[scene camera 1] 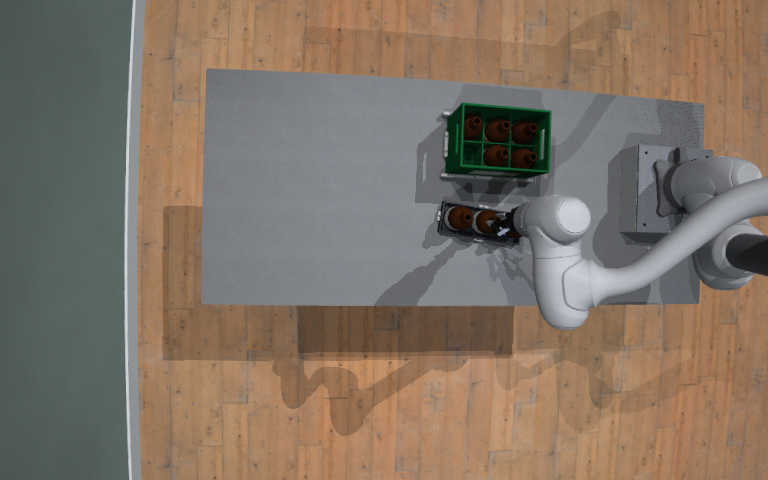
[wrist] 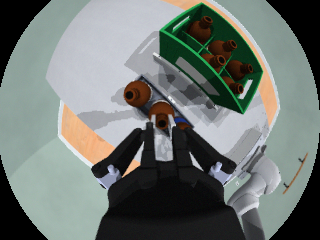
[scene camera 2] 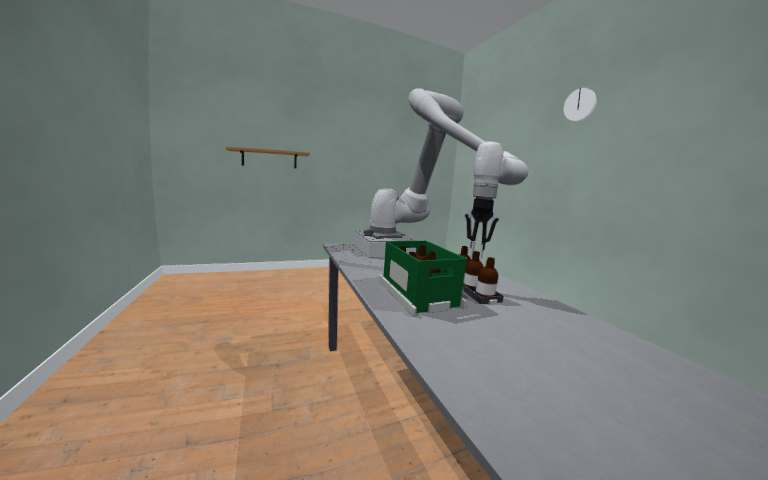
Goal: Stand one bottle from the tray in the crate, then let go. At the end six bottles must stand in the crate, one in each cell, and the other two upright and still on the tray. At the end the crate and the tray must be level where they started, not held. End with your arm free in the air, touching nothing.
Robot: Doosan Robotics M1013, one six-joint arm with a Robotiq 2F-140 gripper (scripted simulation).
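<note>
My gripper (scene camera 2: 476,257) is visible to me, and I see the gripper (wrist: 161,120) in the wrist view too. There is also a crate (scene camera 2: 411,277), and the wrist view shows me that same crate (wrist: 186,58).
</note>
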